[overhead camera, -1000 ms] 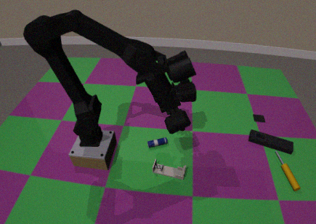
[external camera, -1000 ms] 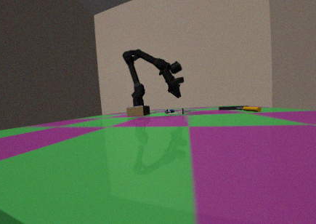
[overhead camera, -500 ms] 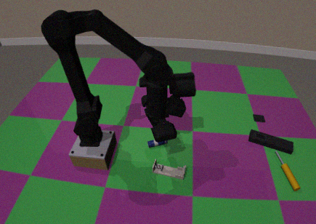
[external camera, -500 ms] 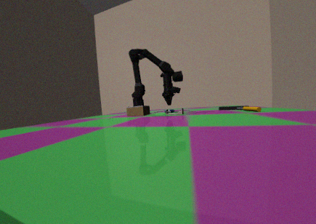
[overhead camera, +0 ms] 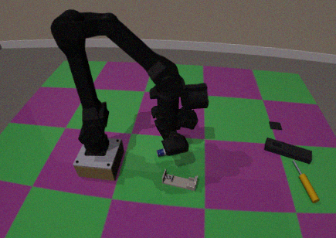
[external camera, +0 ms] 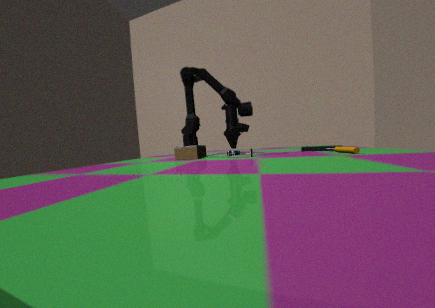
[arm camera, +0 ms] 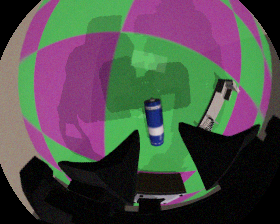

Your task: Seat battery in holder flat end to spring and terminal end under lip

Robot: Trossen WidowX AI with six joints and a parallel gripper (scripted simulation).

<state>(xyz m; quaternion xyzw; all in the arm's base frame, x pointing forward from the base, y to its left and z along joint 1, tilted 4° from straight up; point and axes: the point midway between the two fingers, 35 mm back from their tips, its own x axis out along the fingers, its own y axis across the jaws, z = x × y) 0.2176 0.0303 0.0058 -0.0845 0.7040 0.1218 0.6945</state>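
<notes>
The battery lies 20 mm below my gripper tip. From my gripper tip the other things lie so: black remote control 410 mm ahead, 20 mm below; yellow-handled screwdriver 420 mm ahead, 110 mm to the right, 20 mm below; black battery door 410 mm ahead, 130 mm to the left, 30 mm below.
</notes>
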